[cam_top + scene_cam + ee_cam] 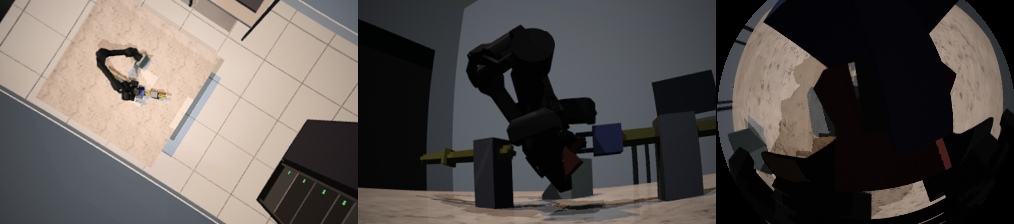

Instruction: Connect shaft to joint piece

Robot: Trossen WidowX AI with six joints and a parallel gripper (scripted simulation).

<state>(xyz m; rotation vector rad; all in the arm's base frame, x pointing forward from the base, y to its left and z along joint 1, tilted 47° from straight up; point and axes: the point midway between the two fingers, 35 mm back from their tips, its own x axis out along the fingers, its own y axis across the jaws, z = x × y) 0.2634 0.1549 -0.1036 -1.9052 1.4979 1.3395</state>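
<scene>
Now: the red square joint piece 5 cm above my gripper tip.
</scene>
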